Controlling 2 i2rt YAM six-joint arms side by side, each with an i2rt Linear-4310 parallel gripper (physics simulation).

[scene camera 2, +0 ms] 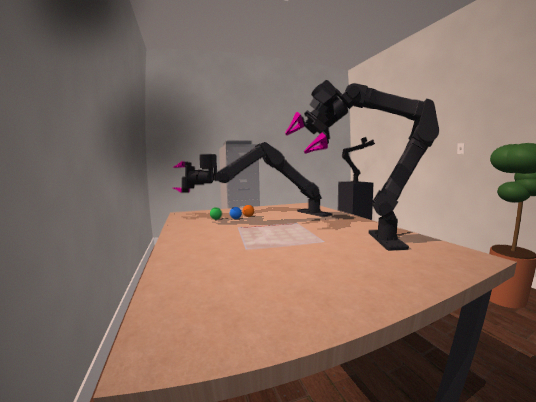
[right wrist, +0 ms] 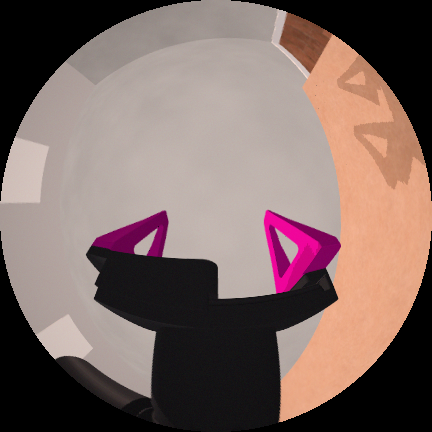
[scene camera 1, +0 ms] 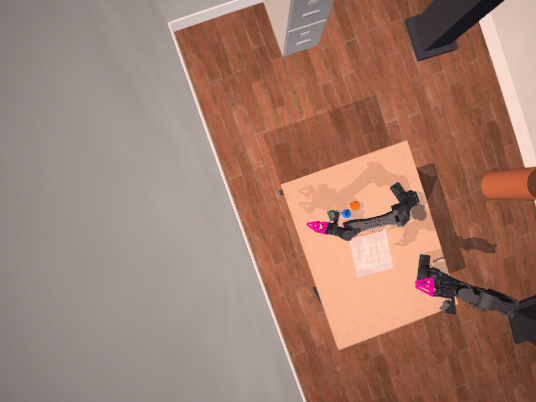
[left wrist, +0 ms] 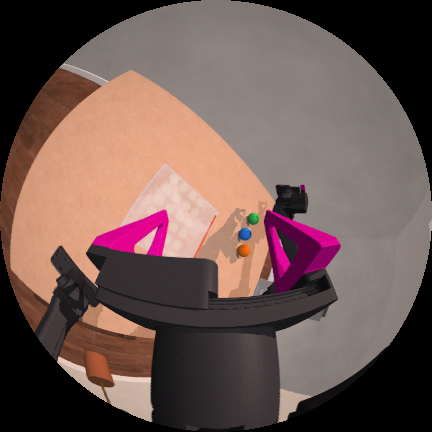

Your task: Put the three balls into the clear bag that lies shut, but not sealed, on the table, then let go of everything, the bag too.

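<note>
The clear bag lies flat on the table, its red-lined edge towards the balls. An orange ball, a blue ball and a green ball stand close together on the table beside the bag. The green one is mostly hidden in scene camera 1. My left gripper is open and empty, high above the table. My right gripper is open and empty, raised beyond the green ball.
The right arm reaches over the table between the balls and the bag in scene camera 1. A grey cabinet and a potted plant stand off the table.
</note>
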